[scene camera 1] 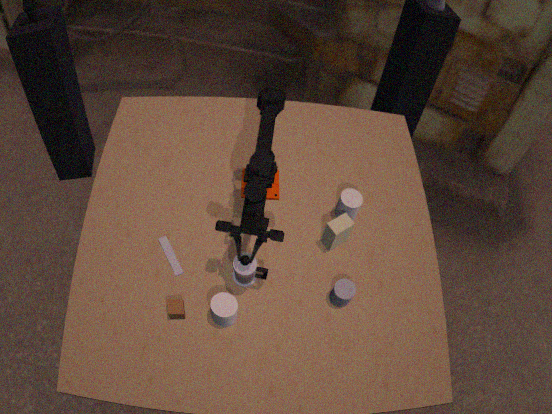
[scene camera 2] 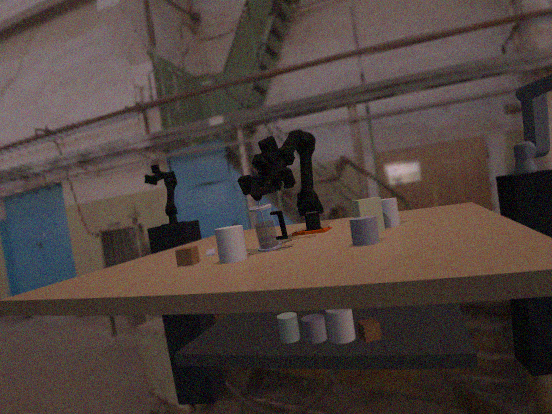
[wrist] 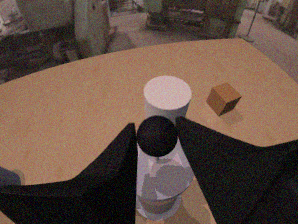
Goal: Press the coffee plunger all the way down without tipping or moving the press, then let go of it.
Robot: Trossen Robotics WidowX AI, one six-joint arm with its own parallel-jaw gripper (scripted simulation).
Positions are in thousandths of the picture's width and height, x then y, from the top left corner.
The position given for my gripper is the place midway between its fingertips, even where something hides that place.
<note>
I see my gripper (scene camera 2: 465, 472), a coffee press (scene camera 2: 476, 523), a white cylinder (scene camera 2: 419, 595), a pale block (scene camera 1: 611, 559) and a brown cube (wrist: 747, 444).
The coffee press shows as well in scene camera 1 (scene camera 1: 443, 663) and in the wrist view (wrist: 549, 775). My gripper also shows in scene camera 1 (scene camera 1: 443, 634) and in the wrist view (wrist: 522, 560). The wrist view misses the pale block: it is out of frame.
</note>
